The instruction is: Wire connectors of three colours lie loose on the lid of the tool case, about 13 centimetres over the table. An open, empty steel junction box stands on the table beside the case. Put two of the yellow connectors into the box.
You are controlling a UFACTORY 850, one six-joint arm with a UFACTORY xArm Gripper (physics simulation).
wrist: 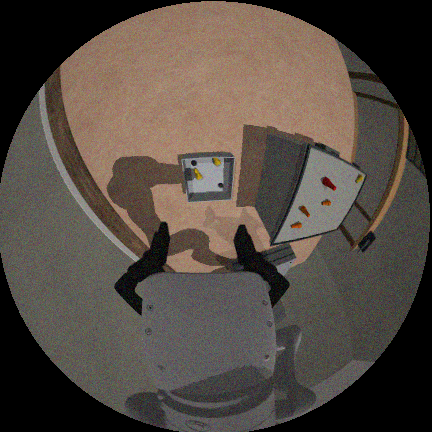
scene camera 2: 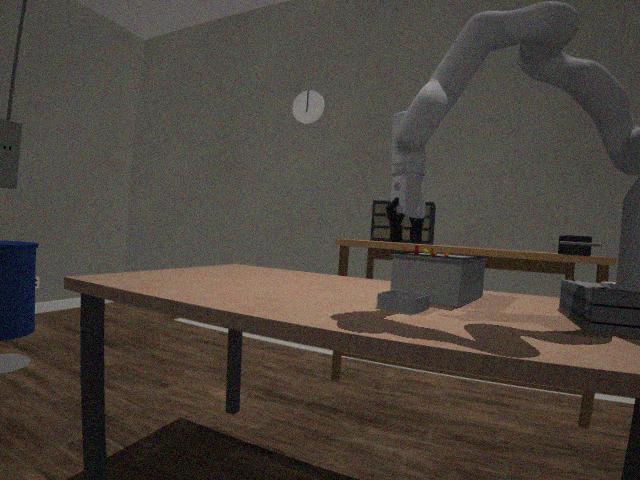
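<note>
The steel junction box point(scene camera 2: 402, 302) point(wrist: 232, 182) stands on the table beside the tool case. In the wrist view one yellow connector point(wrist: 198, 174) lies inside it at the left, and another yellow connector point(wrist: 217, 161) lies inside near its far wall. On the lid of the tool case point(scene camera 2: 434, 279) point(wrist: 316, 172) lie a third yellow connector point(wrist: 359, 178) at the far right edge, a red connector point(wrist: 328, 183) and three orange connectors point(wrist: 305, 211) point(wrist: 326, 203) point(wrist: 296, 225). My gripper point(scene camera 2: 406, 240) point(wrist: 202, 230) is open and empty, above the height of the lid.
The table point(scene camera 2: 232, 289) point(wrist: 200, 85) carries the box and the case. The case stands taller than the box, to its right in the wrist view. The robot's base point(scene camera 2: 599, 304) stands at the right in the scene view. A wooden bench point(scene camera 2: 480, 250) stands behind the table.
</note>
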